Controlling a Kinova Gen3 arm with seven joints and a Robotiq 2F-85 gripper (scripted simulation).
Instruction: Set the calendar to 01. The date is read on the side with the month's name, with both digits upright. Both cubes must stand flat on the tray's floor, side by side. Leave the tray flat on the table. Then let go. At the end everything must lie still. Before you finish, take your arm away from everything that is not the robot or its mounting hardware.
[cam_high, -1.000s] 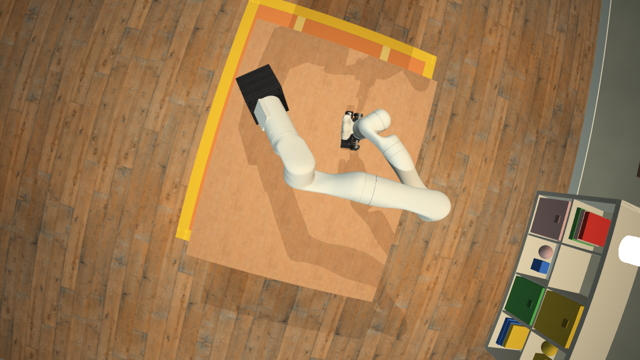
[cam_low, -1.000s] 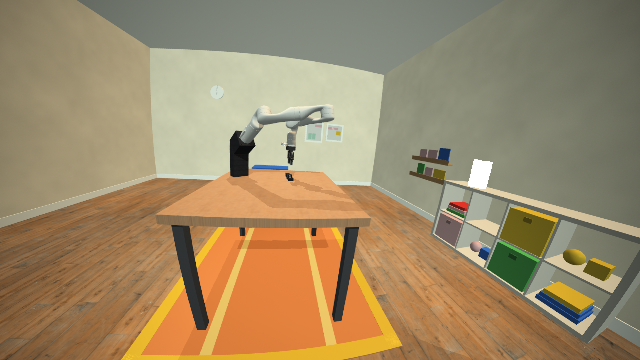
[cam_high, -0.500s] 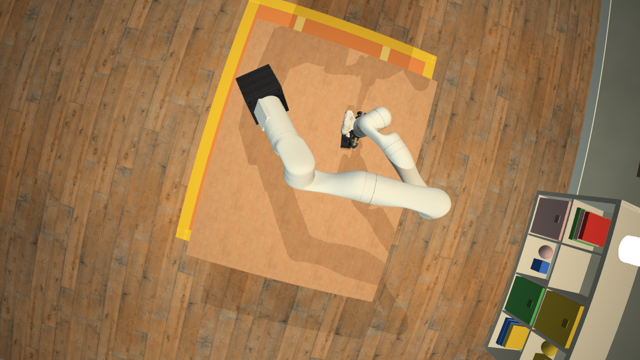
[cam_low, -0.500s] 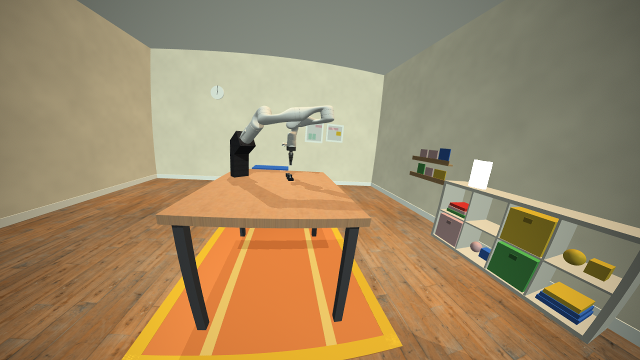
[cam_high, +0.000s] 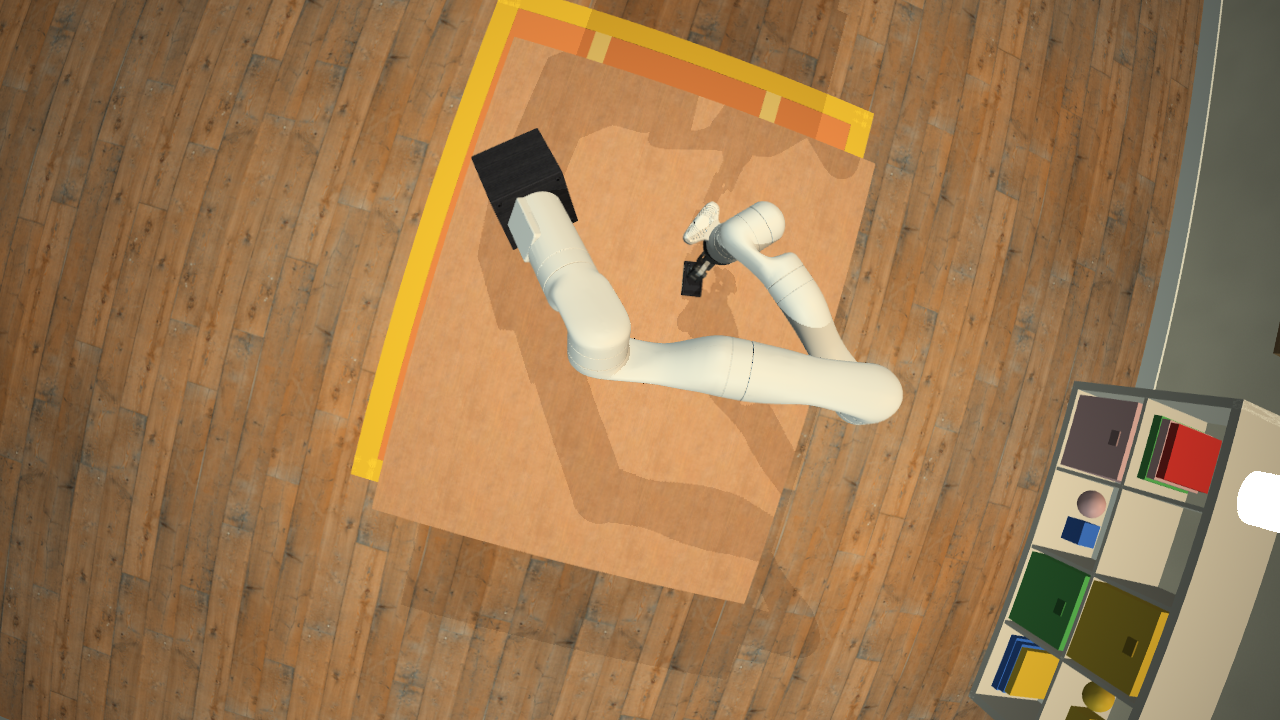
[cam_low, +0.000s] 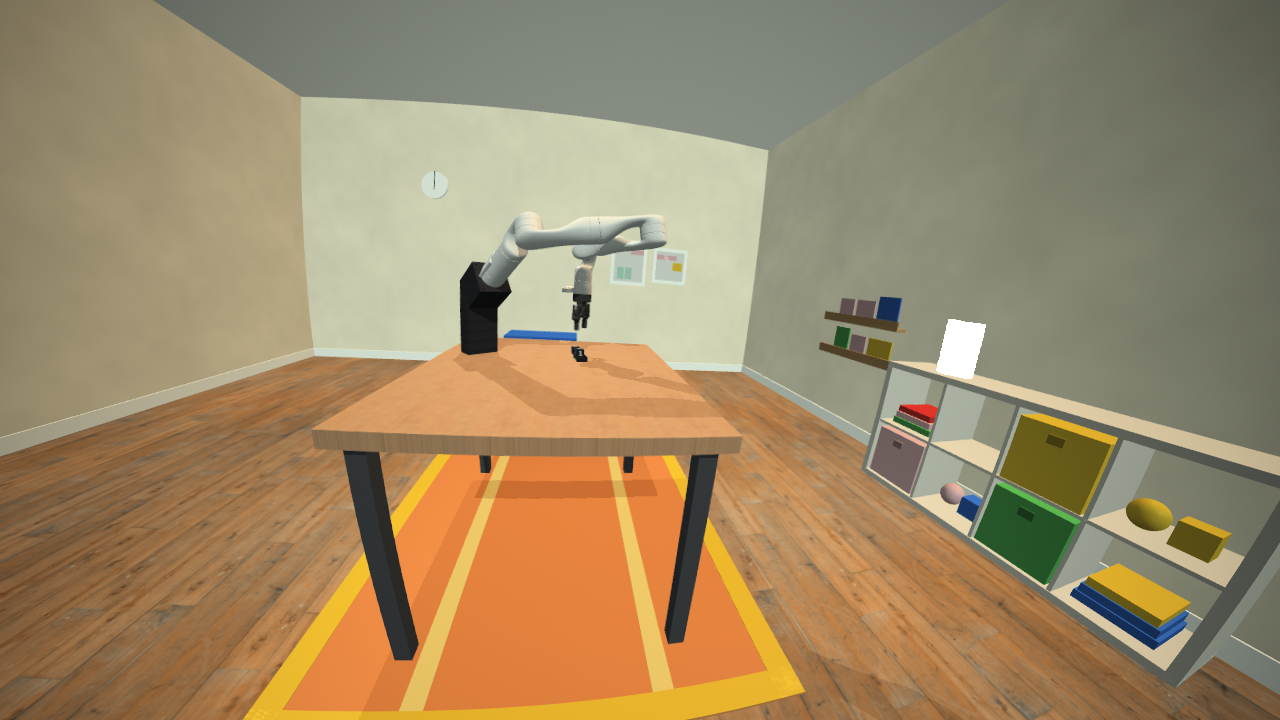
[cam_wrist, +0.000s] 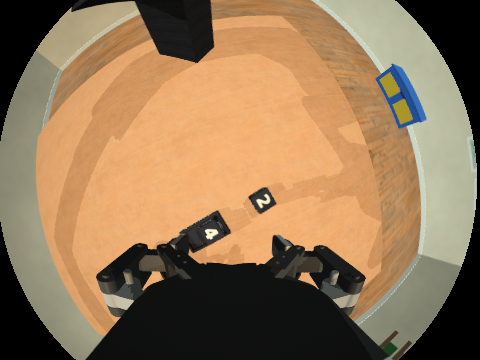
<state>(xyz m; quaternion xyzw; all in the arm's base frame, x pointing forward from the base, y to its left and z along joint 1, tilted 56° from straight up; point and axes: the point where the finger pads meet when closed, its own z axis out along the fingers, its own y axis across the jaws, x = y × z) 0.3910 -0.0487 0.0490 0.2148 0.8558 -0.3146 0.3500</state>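
My gripper is now 10 mm short of the black digit cube, 60 mm to the right of it and 110 mm above it. From my hand the other things lie so: black calendar tray (10 mm behind, 50 mm to the right, 110 mm below).
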